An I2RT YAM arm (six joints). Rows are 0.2 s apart.
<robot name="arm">
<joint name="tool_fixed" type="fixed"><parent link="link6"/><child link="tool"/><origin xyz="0 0 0" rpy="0 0 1.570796"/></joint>
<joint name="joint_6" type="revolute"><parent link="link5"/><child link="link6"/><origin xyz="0.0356 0 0.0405" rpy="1.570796 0 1.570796"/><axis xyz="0 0 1"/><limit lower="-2.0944" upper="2.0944"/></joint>
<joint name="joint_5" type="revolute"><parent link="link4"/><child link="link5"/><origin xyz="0.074 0.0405 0.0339" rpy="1.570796 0 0"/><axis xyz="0 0 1"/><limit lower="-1.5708" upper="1.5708"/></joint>
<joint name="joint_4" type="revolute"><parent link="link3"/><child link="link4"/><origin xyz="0.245 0.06 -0.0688"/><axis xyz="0 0 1"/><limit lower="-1.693" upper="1.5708"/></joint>
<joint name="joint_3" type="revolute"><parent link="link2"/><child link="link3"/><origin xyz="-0.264 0 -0.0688" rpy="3.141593 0 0"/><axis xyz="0 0 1"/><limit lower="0" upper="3.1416"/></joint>
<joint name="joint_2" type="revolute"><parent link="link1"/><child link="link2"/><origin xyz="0.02 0.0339 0.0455" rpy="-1.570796 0 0"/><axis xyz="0 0 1"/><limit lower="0" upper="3.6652"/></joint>
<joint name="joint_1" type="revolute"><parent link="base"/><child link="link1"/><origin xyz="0 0 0.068"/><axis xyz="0 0 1"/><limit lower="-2.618" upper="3.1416"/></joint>
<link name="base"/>
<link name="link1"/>
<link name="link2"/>
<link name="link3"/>
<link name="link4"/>
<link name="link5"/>
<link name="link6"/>
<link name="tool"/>
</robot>
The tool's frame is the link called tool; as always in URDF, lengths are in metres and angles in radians.
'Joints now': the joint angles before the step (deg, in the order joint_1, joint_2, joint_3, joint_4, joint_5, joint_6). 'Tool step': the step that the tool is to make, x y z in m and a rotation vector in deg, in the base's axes. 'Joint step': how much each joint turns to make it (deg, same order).
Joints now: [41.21 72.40 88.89 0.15 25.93 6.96]
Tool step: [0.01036 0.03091 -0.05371 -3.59 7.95 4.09]
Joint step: [3.24 1.34 -8.24 -0.09 -0.27 3.20]
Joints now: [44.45 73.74 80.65 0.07 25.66 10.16]
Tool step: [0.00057 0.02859 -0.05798 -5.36 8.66 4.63]
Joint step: [3.63 1.79 -7.60 -1.68 -0.95 2.84]
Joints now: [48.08 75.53 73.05 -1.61 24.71 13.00]
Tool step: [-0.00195 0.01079 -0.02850 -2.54 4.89 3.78]
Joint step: [1.30 0.93 -3.35 -1.57 -2.71 1.83]
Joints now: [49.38 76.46 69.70 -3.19 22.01 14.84]
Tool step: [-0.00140 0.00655 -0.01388 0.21 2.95 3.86]
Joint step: [0.57 0.67 -1.63 -0.08 -3.69 1.82]
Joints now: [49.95 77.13 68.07 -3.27 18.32 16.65]
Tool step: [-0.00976 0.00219 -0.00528 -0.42 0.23 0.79]
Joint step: [1.72 -1.04 -1.79 0.23 0.93 0.13]
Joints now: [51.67 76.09 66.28 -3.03 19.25 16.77]
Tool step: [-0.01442 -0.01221 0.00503 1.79 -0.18 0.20]
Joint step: [0.77 -4.14 -2.28 -0.71 0.35 1.12]
